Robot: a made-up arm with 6 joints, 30 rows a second.
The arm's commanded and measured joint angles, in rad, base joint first. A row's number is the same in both.
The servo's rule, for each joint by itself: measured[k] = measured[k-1] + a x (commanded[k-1-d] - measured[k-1]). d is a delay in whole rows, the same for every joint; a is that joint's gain. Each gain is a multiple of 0.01, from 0.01 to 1. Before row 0 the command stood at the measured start. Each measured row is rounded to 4 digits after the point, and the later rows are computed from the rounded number. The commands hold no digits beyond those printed.
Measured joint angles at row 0: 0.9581 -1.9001 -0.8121 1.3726 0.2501 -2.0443
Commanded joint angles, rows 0 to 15: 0.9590 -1.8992 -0.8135 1.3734 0.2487 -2.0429; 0.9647 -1.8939 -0.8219 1.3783 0.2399 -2.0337; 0.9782 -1.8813 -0.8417 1.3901 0.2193 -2.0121; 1.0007 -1.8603 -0.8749 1.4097 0.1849 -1.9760; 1.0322 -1.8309 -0.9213 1.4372 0.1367 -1.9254; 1.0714 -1.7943 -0.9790 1.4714 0.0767 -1.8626; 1.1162 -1.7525 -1.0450 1.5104 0.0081 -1.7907; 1.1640 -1.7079 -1.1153 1.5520 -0.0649 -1.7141; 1.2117 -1.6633 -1.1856 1.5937 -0.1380 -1.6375; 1.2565 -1.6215 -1.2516 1.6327 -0.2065 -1.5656; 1.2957 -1.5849 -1.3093 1.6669 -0.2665 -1.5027; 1.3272 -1.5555 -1.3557 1.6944 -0.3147 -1.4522; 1.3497 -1.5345 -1.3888 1.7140 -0.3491 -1.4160; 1.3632 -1.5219 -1.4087 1.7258 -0.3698 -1.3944; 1.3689 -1.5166 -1.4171 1.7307 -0.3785 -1.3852; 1.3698 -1.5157 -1.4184 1.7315 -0.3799 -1.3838
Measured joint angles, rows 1 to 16: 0.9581 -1.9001 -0.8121 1.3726 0.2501 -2.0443; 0.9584 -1.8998 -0.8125 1.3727 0.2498 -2.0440; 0.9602 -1.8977 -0.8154 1.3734 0.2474 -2.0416; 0.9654 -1.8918 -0.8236 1.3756 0.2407 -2.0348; 0.9756 -1.8805 -0.8395 1.3800 0.2273 -2.0213; 0.9920 -1.8626 -0.8649 1.3874 0.2056 -1.9992; 1.0150 -1.8380 -0.9003 1.3983 0.1747 -1.9678; 1.0443 -1.8072 -0.9452 1.4129 0.1347 -1.9271; 1.0790 -1.7715 -0.9979 1.4310 0.0868 -1.8781; 1.1175 -1.7325 -1.0561 1.4522 0.0328 -1.8228; 1.1578 -1.6925 -1.1167 1.4757 -0.0246 -1.7636; 1.1978 -1.6538 -1.1764 1.5006 -0.0827 -1.7036; 1.2353 -1.6184 -1.2320 1.5258 -0.1384 -1.6458; 1.2685 -1.5882 -1.2806 1.5503 -0.1890 -1.5929; 1.2960 -1.5643 -1.3203 1.5731 -0.2324 -1.5472; 1.3171 -1.5471 -1.3503 1.5936 -0.2675 -1.5099
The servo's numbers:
d 1
a 0.29 0.36 0.31 0.13 0.24 0.23

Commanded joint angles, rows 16 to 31: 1.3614 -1.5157 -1.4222 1.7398 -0.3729 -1.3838; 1.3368 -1.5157 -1.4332 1.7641 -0.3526 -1.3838; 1.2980 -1.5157 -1.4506 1.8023 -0.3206 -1.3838; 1.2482 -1.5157 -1.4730 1.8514 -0.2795 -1.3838; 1.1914 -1.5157 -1.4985 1.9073 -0.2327 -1.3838; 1.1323 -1.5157 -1.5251 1.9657 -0.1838 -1.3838; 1.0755 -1.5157 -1.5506 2.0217 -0.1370 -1.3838; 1.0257 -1.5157 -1.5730 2.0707 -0.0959 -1.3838; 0.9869 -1.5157 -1.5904 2.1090 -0.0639 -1.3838; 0.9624 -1.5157 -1.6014 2.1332 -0.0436 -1.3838; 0.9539 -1.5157 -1.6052 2.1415 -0.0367 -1.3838; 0.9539 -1.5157 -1.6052 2.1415 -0.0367 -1.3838; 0.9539 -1.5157 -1.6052 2.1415 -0.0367 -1.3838; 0.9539 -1.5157 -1.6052 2.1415 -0.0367 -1.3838; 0.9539 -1.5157 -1.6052 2.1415 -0.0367 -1.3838; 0.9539 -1.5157 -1.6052 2.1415 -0.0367 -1.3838
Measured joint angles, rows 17 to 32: 1.3324 -1.5358 -1.3714 1.6115 -0.2945 -1.4809; 1.3408 -1.5286 -1.3871 1.6282 -0.3133 -1.4586; 1.3396 -1.5240 -1.4014 1.6459 -0.3227 -1.4414; 1.3275 -1.5210 -1.4167 1.6662 -0.3222 -1.4282; 1.3045 -1.5191 -1.4342 1.6903 -0.3120 -1.4180; 1.2717 -1.5179 -1.4541 1.7185 -0.2930 -1.4101; 1.2313 -1.5171 -1.4761 1.7506 -0.2668 -1.4041; 1.1861 -1.5166 -1.4992 1.7858 -0.2356 -1.3994; 1.1396 -1.5163 -1.5221 1.8228 -0.2021 -1.3958; 1.0953 -1.5161 -1.5433 1.8600 -0.1689 -1.3930; 1.0568 -1.5160 -1.5613 1.8955 -0.1388 -1.3909; 1.0270 -1.5159 -1.5749 1.9275 -0.1143 -1.3893; 1.0058 -1.5158 -1.5843 1.9553 -0.0957 -1.3880; 0.9907 -1.5158 -1.5908 1.9795 -0.0815 -1.3870; 0.9800 -1.5158 -1.5953 2.0006 -0.0707 -1.3863; 0.9724 -1.5158 -1.5984 2.0189 -0.0625 -1.3857
